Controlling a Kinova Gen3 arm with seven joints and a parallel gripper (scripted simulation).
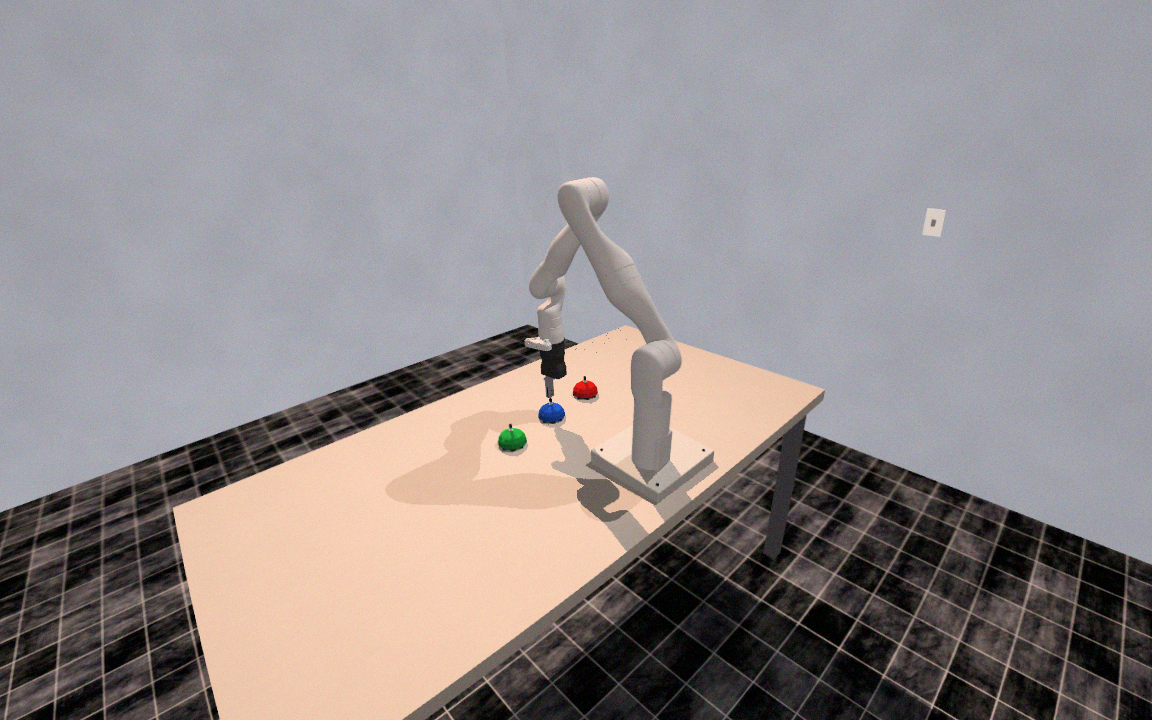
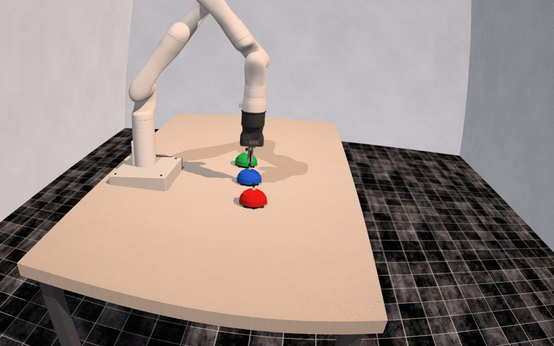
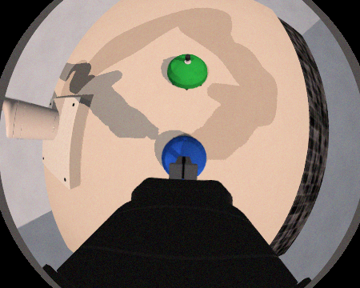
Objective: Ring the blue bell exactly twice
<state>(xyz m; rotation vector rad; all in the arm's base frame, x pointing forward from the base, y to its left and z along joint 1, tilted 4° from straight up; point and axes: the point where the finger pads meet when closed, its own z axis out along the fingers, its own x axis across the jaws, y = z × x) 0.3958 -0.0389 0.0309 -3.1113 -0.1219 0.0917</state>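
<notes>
Now: hand 5 cm above the blue bell. The rest, counted from my hand: red bell 18 cm to the right, 5 cm below, 1 cm ahead; then green bell 18 cm to the left, 5 cm below, 1 cm behind.
</notes>
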